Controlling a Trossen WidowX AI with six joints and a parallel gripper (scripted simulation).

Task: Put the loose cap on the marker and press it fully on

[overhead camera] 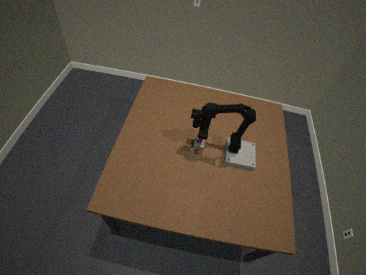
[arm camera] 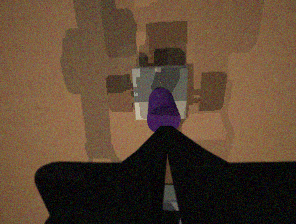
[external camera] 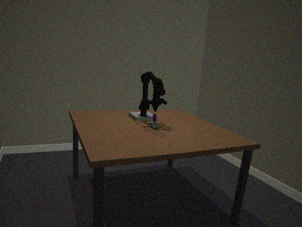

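Right now the purple cap is 5 cm below my gripper tip. The rest, counted from my gripper tip: holder block: 12 cm below.
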